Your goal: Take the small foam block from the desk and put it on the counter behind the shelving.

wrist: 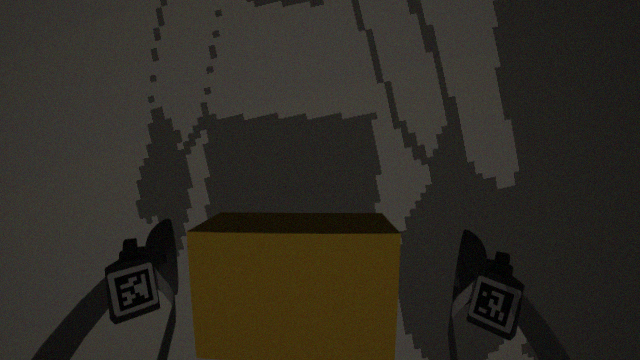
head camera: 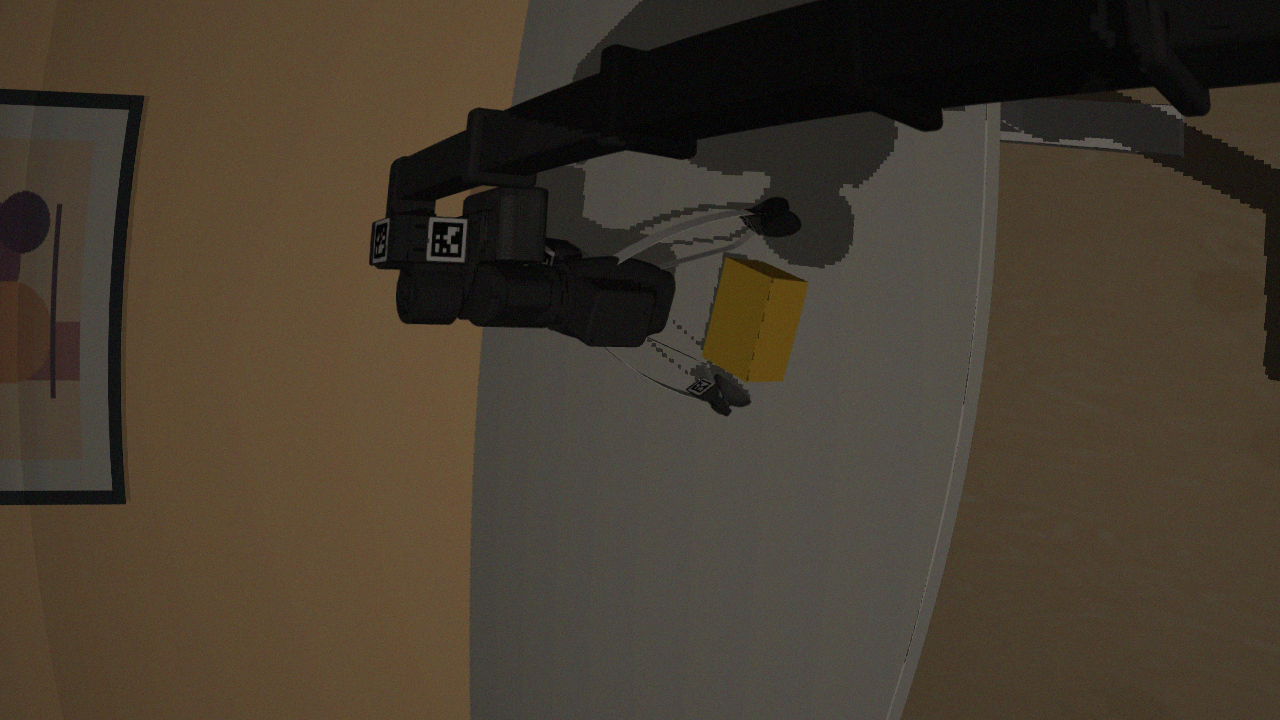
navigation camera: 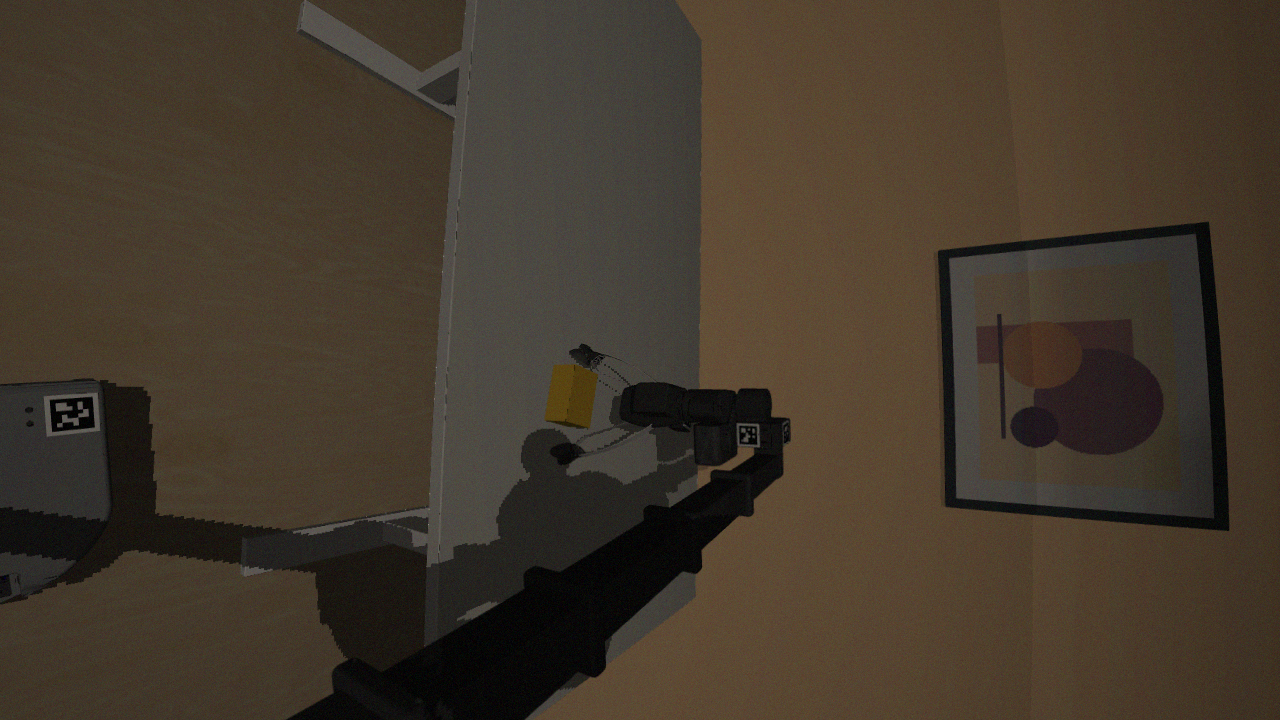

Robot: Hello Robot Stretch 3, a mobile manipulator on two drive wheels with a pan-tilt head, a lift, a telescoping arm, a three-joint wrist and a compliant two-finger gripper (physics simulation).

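Frame: origin at the robot's base, x up, y ahead, z left, level; metres.
Seen in the pictures: gripper, fingertip midpoint: (head camera: 769,309) (navigation camera: 563,402).
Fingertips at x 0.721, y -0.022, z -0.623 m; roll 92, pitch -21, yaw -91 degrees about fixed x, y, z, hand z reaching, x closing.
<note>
A point is followed by its place in that frame.
The foam block, a yellow box (head camera: 759,320) {x 0.765, y -0.011, z -0.590 m} (navigation camera: 571,395) {x 0.765, y -0.008, z -0.591 m} (wrist: 295,295), stands on the grey desk (head camera: 716,555) {x 0.720, y 0.211, z -0.678 m} (navigation camera: 572,179) {x 0.720, y 0.358, z -0.672 m} (wrist: 75,100). My gripper (head camera: 750,306) {x 0.721, y -0.022, z -0.623 m} (navigation camera: 574,402) {x 0.721, y -0.022, z -0.623 m} (wrist: 314,252) {x 0.721, y -0.022, z -0.623 m} is open, pointing down at the desk, with one fingertip on each side of the block. In the wrist view, gaps show on both sides of the block; the one on the left is narrower. The block's lower end is cut off by that view's bottom edge. How high the fingertips are above the desk is hard to tell. The counter and the shelving do not show.
An orange wall (head camera: 295,573) {x 0.997, y 0.363, z -1.264 m} (navigation camera: 850,179) {x 1.093, y 0.450, z -1.274 m} with a framed picture (head camera: 113,358) {x 1.283, y 0.048, z -1.206 m} (navigation camera: 945,376) {x 1.276, y -0.025, z -1.199 m} runs along the desk's far side. My dark arm (head camera: 805,62) {x 1.068, y -0.097, z -0.254 m} (navigation camera: 554,591) {x 1.049, y -0.084, z -0.222 m} reaches over the desk. White desk legs (navigation camera: 358,40) and my base (navigation camera: 44,474) {x 0.160, y -0.087, z -0.095 m} show over the wooden floor (head camera: 1118,447) {x 0.000, y 0.149, z -0.515 m} (navigation camera: 223,223) {x 0.000, y 0.363, z -0.389 m}.
</note>
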